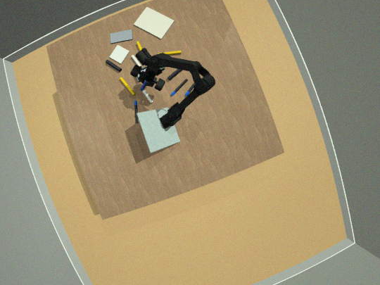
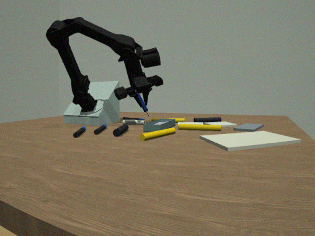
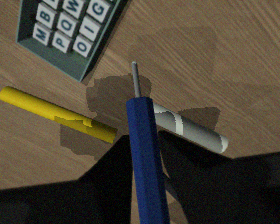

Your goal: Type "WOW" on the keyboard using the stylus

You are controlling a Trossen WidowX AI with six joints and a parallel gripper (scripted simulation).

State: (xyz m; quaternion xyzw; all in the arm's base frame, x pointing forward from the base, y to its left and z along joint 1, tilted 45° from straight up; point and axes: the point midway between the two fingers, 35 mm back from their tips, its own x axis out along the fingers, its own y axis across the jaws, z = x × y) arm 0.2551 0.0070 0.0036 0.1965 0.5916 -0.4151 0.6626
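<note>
The thin stylus tip lies 30 mm ahead of my gripper tip, 20 mm to the right of it and 30 mm below it. Also, from my gripper tip: white slab 400 mm ahead, 210 mm to the right, 70 mm below; blue stylus 10 mm ahead, 10 mm below; grey slab 410 mm ahead, 20 mm to the left, 80 mm below.
</note>
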